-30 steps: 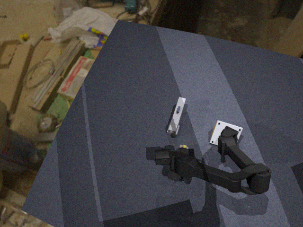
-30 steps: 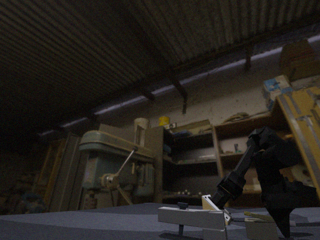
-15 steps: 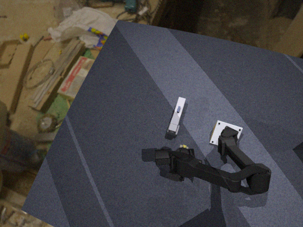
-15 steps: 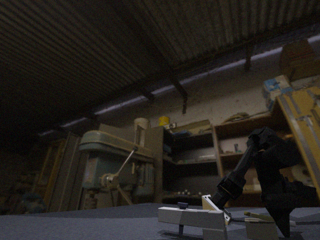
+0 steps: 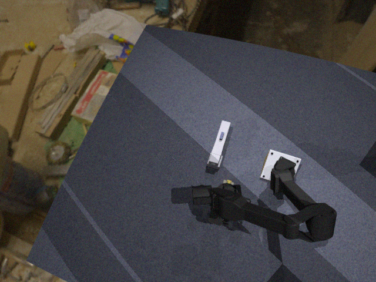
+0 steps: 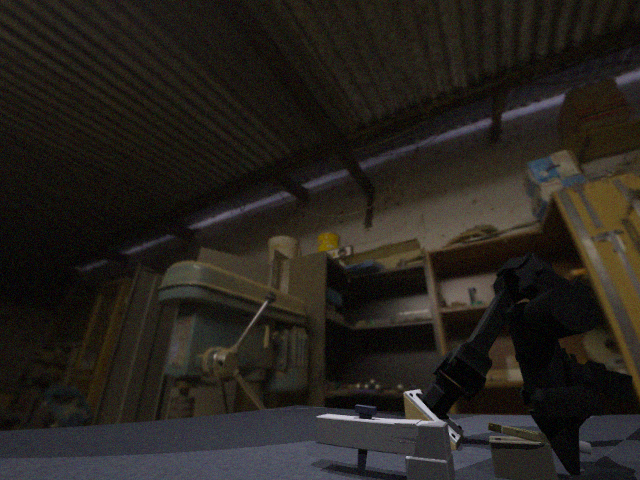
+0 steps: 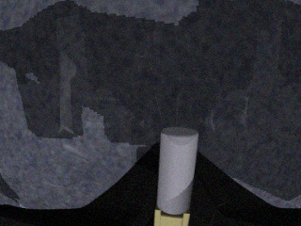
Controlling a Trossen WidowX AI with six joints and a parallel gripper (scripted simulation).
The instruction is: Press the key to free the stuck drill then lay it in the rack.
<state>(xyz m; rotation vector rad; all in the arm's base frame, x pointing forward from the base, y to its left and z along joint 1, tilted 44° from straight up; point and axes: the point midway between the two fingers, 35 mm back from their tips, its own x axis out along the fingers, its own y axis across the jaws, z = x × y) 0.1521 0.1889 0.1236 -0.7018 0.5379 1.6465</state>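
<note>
Right now the tan rack is 50 mm to the right of my gripper tip, 10 mm ahead of it and 10 mm above it. Also, from my gripper tip: grey block 210 mm to the right, 100 mm ahead, 40 mm above; then dark peg 230 mm to the right, 110 mm ahead, 50 mm above.
</note>
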